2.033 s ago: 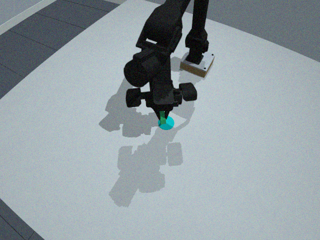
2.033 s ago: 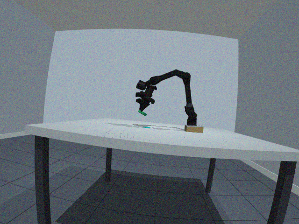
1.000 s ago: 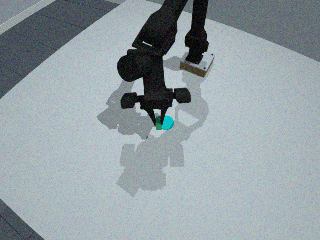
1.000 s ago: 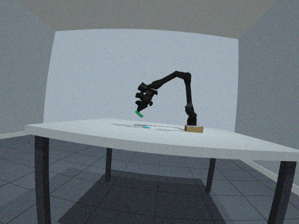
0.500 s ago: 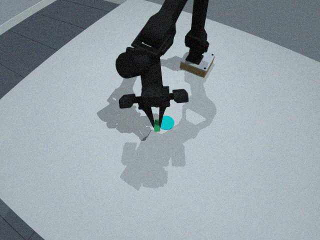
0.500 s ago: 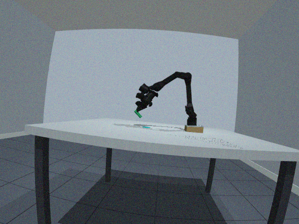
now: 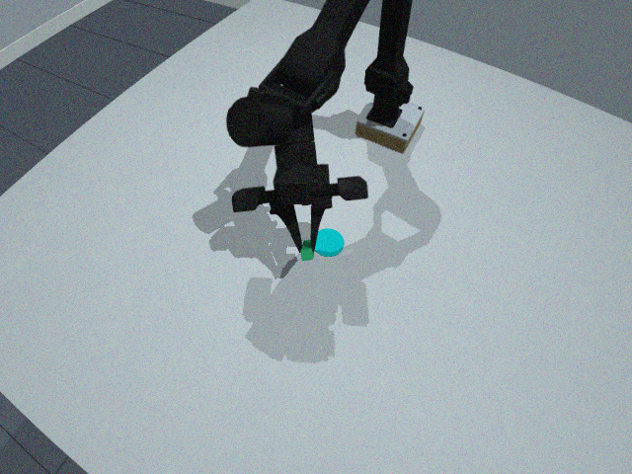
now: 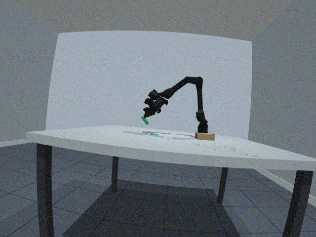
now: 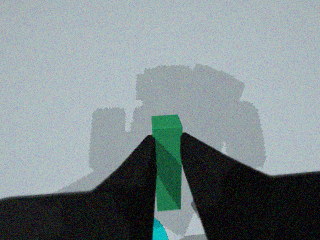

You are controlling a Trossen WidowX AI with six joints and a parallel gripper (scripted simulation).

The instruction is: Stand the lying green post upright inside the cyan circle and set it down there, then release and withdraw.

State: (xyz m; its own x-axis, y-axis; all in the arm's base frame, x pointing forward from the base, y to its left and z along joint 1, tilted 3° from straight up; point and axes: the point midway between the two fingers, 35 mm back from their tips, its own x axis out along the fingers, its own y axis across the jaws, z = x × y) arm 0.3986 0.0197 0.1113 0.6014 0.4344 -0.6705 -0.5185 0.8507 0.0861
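My gripper tip is now 110 mm above the cyan circle and 90 mm past it. The rest, counted from my gripper tip: green post (20 mm below, 10 mm behind).
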